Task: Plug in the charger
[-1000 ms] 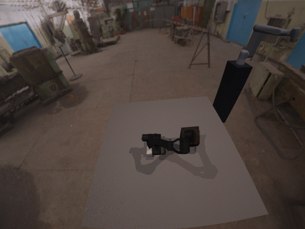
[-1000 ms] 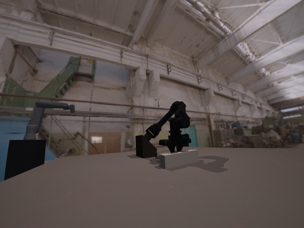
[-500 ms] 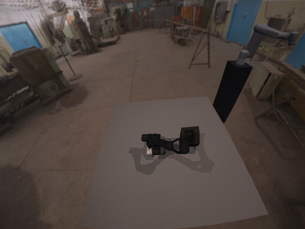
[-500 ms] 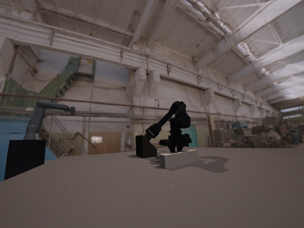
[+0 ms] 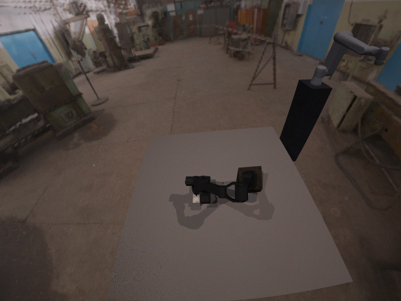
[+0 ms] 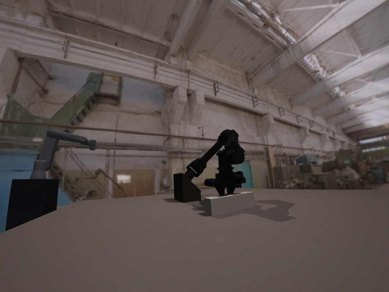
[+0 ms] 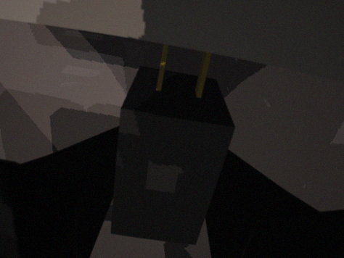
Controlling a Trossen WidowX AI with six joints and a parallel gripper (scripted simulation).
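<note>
The black two-prong charger is 2 cm ahead of my gripper tip and 1 cm above it.
</note>
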